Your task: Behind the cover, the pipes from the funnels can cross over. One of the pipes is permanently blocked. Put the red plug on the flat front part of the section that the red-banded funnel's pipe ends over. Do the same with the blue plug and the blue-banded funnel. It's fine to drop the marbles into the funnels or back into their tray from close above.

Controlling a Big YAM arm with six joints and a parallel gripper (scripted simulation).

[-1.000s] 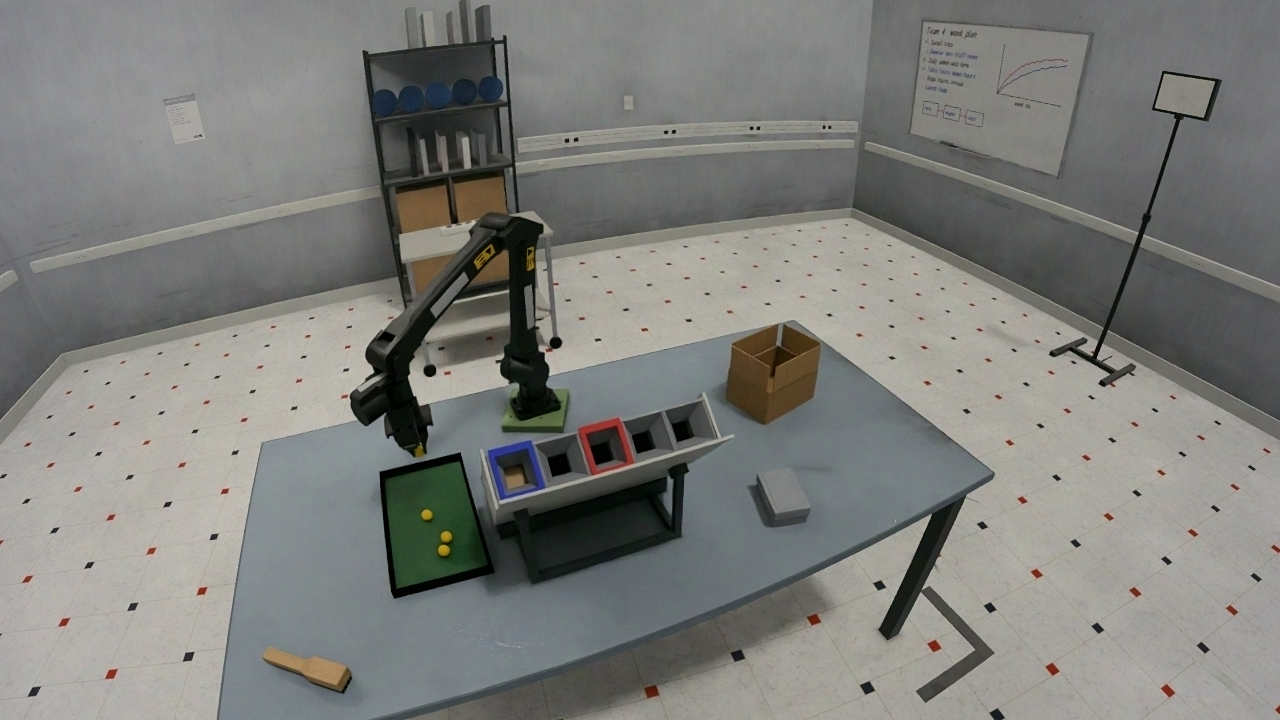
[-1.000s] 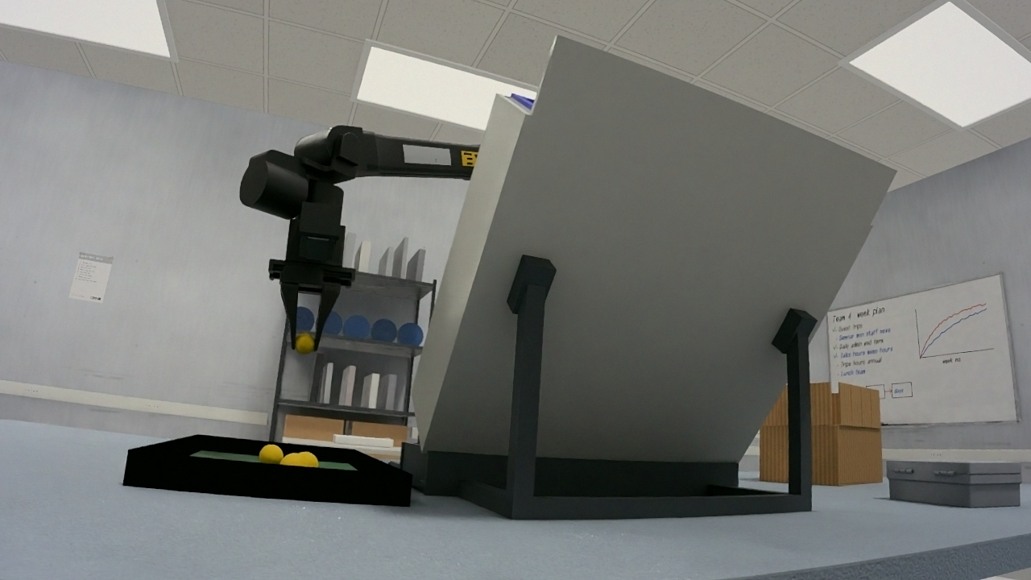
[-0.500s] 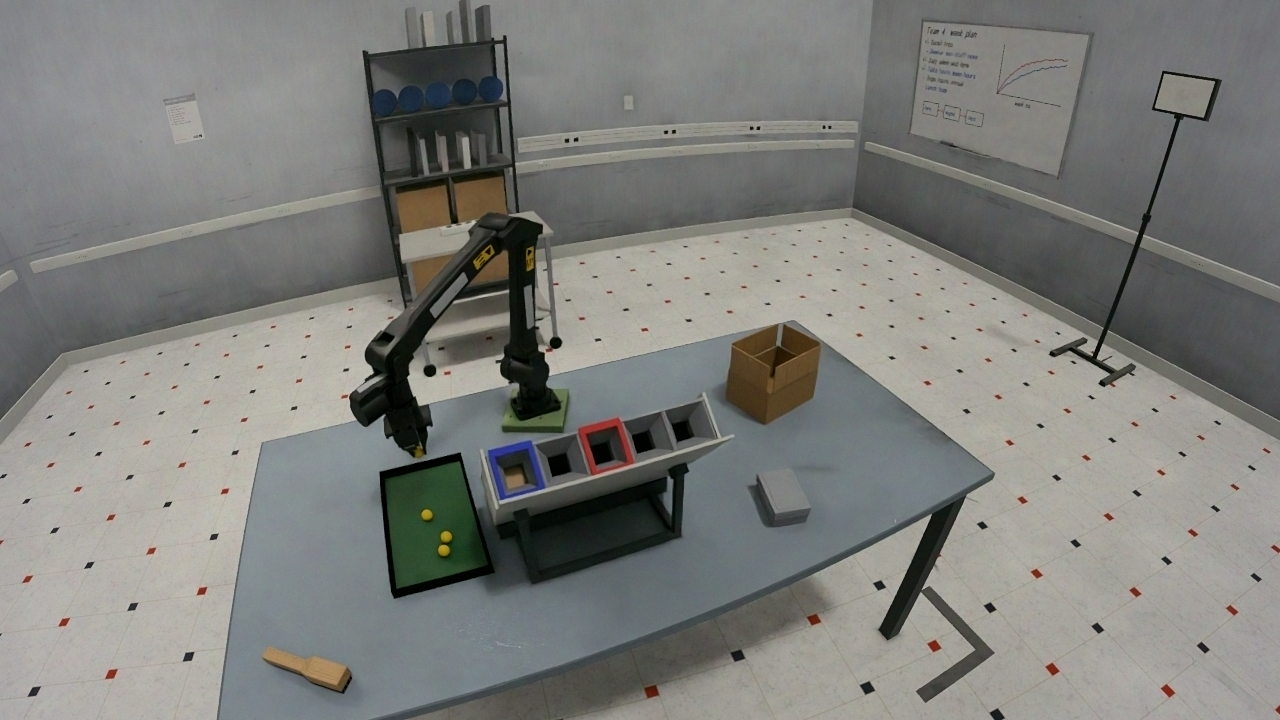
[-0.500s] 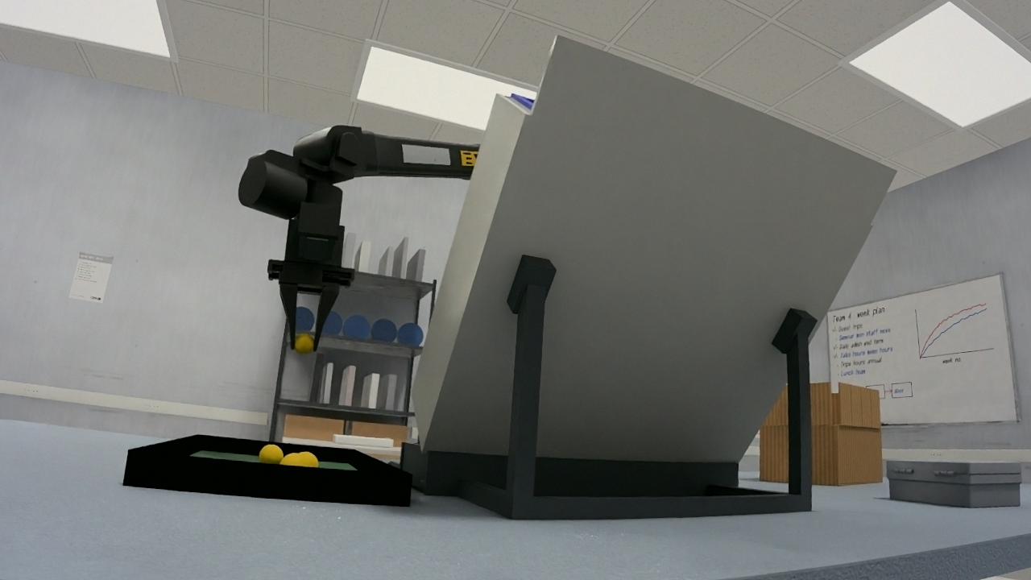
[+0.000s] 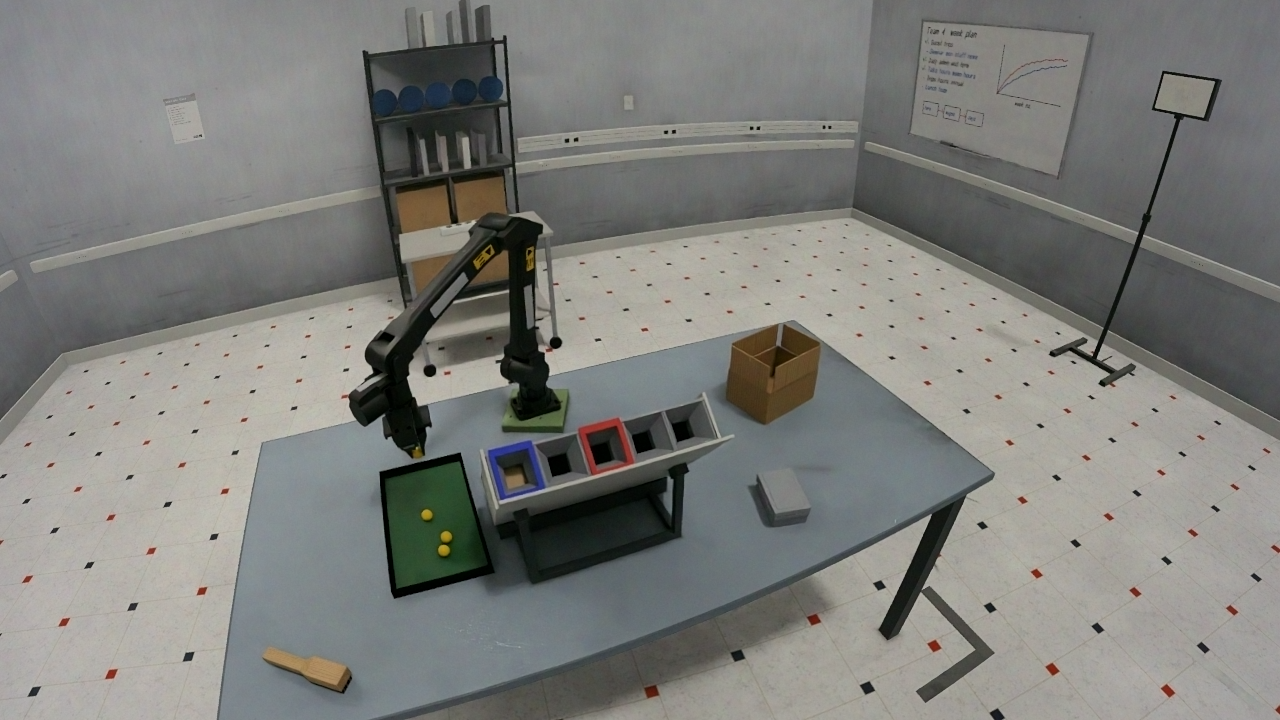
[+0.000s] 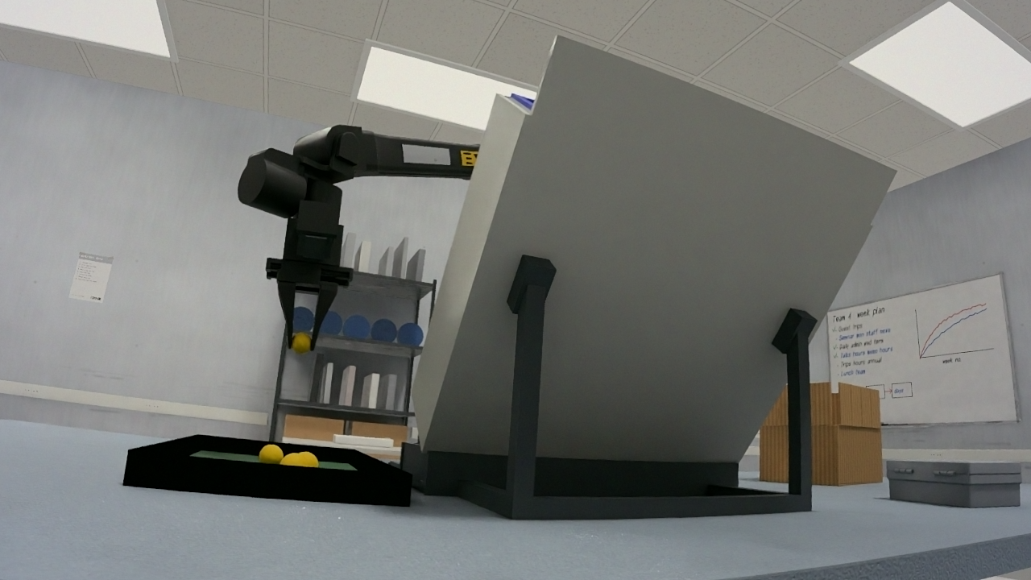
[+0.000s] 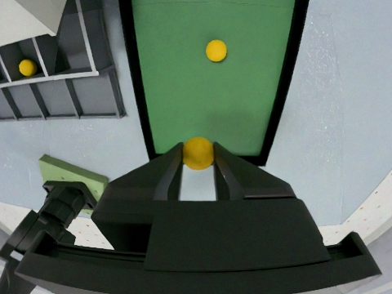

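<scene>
My gripper is now 34 cm short of the blue band, 15 cm to the right of it and 17 cm below it. From my hand the other things lie so: cover 20 cm ahead, 31 cm to the left, 6 cm above; green tray 6 cm ahead, 2 cm to the right, 14 cm below; red band 35 cm ahead, 30 cm to the left, 17 cm above.
</scene>
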